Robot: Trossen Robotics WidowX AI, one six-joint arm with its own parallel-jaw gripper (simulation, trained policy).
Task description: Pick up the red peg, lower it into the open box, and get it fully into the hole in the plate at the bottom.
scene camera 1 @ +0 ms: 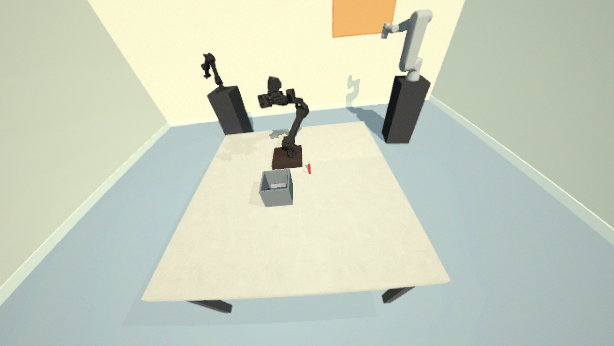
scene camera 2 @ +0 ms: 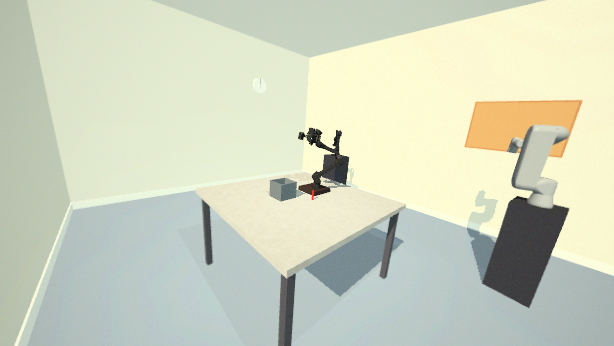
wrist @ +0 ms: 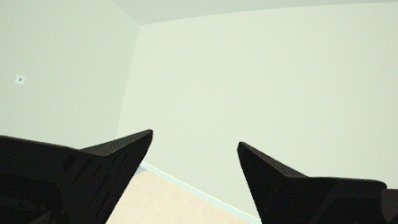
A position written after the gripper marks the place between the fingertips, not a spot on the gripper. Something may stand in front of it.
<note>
In view: the gripper [wrist: 196,140] and a grey box [scene camera 1: 278,197].
The wrist view misses the grey box: it is out of frame.
</note>
